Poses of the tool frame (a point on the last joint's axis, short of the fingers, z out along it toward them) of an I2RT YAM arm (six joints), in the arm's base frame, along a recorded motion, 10 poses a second.
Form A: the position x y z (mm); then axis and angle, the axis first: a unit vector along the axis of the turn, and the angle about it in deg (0 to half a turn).
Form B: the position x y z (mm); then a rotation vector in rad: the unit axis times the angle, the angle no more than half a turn. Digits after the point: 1 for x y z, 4 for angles.
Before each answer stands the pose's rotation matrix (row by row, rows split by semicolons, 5 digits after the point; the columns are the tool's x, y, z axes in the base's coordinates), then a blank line. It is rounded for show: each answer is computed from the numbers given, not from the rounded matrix.
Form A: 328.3 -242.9 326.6 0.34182 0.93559 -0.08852 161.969
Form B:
-0.72295 0.65130 0.23056; 0.59650 0.75677 -0.26737; -0.34862 -0.05576 -0.93560

328.3 -242.9 326.6 0.9663 2.6448 -0.2502
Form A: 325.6 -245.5 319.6 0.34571 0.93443 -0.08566 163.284
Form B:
-0.72376 0.65706 0.21079; 0.60779 0.75166 -0.25614; -0.32674 -0.05727 -0.94338

325.6 -245.5 319.6 0.9852 2.6630 -0.2441
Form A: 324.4 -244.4 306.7 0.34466 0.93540 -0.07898 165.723
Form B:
-0.73520 0.65431 0.17708; 0.61535 0.75381 -0.23047; -0.28428 -0.06048 -0.95683

324.4 -244.4 306.7 0.9969 2.7056 -0.2284
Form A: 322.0 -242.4 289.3 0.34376 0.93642 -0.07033 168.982
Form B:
-0.74740 0.65132 0.13106; 0.62443 0.75603 -0.19620; -0.22687 -0.06480 -0.97177

322.0 -242.4 289.3 1.0138 2.7618 -0.2074
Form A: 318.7 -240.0 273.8 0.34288 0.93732 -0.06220 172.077
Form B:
-0.75644 0.64828 0.08675; 0.63113 0.75829 -0.16331; -0.17165 -0.06878 -0.98275

318.7 -240.0 273.8 1.0298 2.8151 -0.1868
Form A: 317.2 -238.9 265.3 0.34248 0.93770 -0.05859 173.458
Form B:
-0.75967 0.64687 0.06683; 0.63352 0.75934 -0.14854; -0.14683 -0.07050 -0.98665

317.2 -238.9 265.3 1.0368 2.8388 -0.1774
